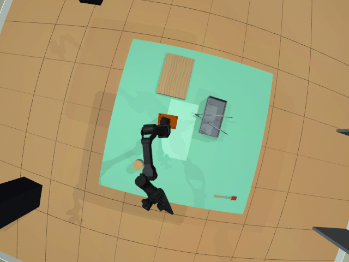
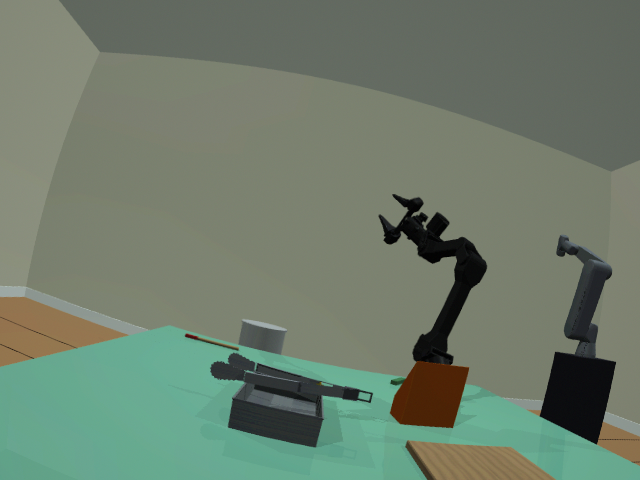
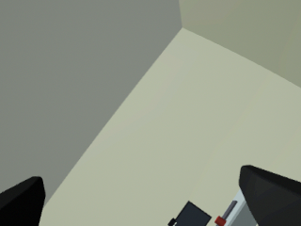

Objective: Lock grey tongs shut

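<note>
Right now the yellow lock piece is 100 mm ahead of my gripper tip, 520 mm to the left of it and 530 mm below it. From my gripper tip the other things lie so: tan round object 290 mm behind, 40 mm to the left, 570 mm below; then grey roasting tin 170 mm ahead, 570 mm to the left, 570 mm below; then red-tipped stick 520 mm ahead, 40 mm to the right, 600 mm below.
</note>
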